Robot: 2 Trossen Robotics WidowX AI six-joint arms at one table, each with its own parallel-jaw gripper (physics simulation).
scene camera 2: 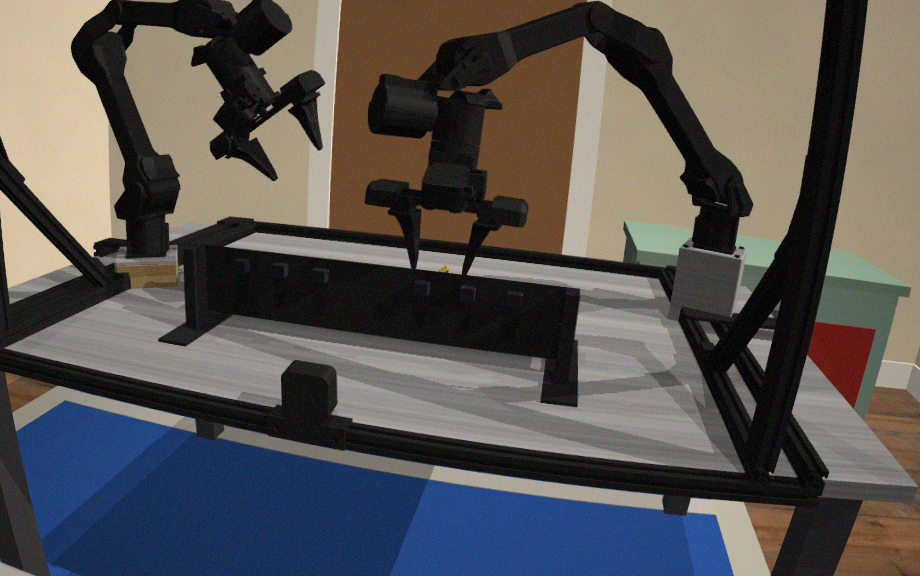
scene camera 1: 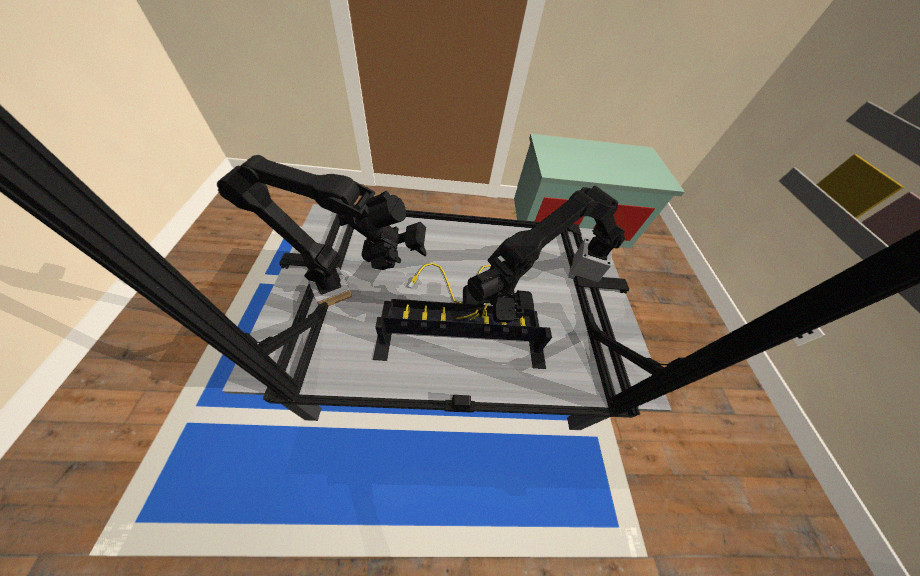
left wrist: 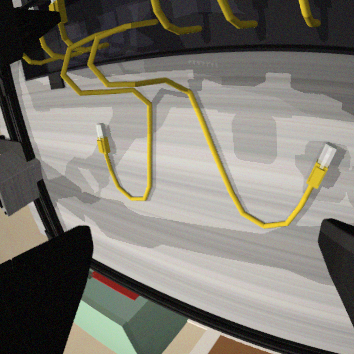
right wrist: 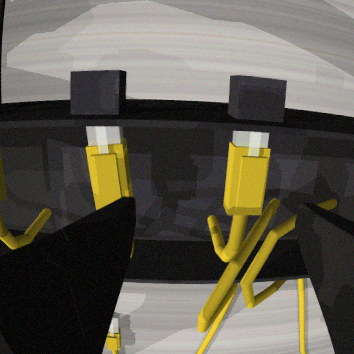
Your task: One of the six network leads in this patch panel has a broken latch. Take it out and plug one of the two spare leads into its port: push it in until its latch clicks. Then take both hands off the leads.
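Places are measured from the left arm's base along level axes (x right, y up, z back), in millimetres.
Where they show: left gripper, between the fingertips: [scene camera 2: 297, 165] [scene camera 1: 413, 258] [left wrist: 209, 236]; right gripper, between the fingertips: [scene camera 1: 490, 316] [left wrist: 45, 23] [right wrist: 219, 212]; left arm's base, origin of its link: [scene camera 2: 147, 252] [scene camera 1: 328, 283]; right arm's base, origin of its link: [scene camera 2: 714, 247] [scene camera 1: 597, 251].
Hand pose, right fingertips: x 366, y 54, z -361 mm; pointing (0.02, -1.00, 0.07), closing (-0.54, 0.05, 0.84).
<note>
Things, the pixels of their top centre, and the offset from my right fingertips. "spot": a spot on its surface instead. Level surfaces: height alone.
- black patch panel, centre of its top: [scene camera 2: 377, 259] [scene camera 1: 465, 316] dz +67, dx -31, dy +11 mm
- plugged lead, centre of its top: [right wrist: 254, 157] dz +20, dx +10, dy -3 mm
- spare lead, a spot on its surface: [left wrist: 316, 175] [scene camera 1: 413, 279] spot: dz +106, dx -282, dy -85 mm
- table, height of its surface: dy -98 mm
- small black camera block, a spot on its surface: [scene camera 2: 308, 388] [scene camera 1: 463, 406] spot: dz +188, dx +161, dy -58 mm
The black patch panel [scene camera 1: 468, 332] [scene camera 2: 380, 298] [right wrist: 175, 113] holds yellow leads in two groups. In the right wrist view a plugged lead [right wrist: 247, 180] shows between the fingers, and its neighbour [right wrist: 105, 172] is partly covered by a fingertip. I cannot tell which latch is broken. My right gripper [scene camera 2: 439, 271] [right wrist: 219, 212] is open and points down behind the panel. One spare lead [scene camera 1: 411, 281] [left wrist: 316, 175] lies on the table at the left. The other spare lead [left wrist: 102, 145] [right wrist: 113, 341] lies behind the panel. My left gripper [scene camera 1: 410, 256] [scene camera 2: 297, 163] [left wrist: 209, 236] is open and empty, above the table.
Loose yellow cables [right wrist: 240, 265] [left wrist: 150, 145] cross behind the panel, close to the right fingers. Black frame rails border the table [scene camera 1: 407, 369] [scene camera 2: 285, 339]. A small black camera block [scene camera 1: 461, 402] [scene camera 2: 308, 388] sits on the front rail. A green cabinet [scene camera 1: 604, 162] stands beyond the table.
</note>
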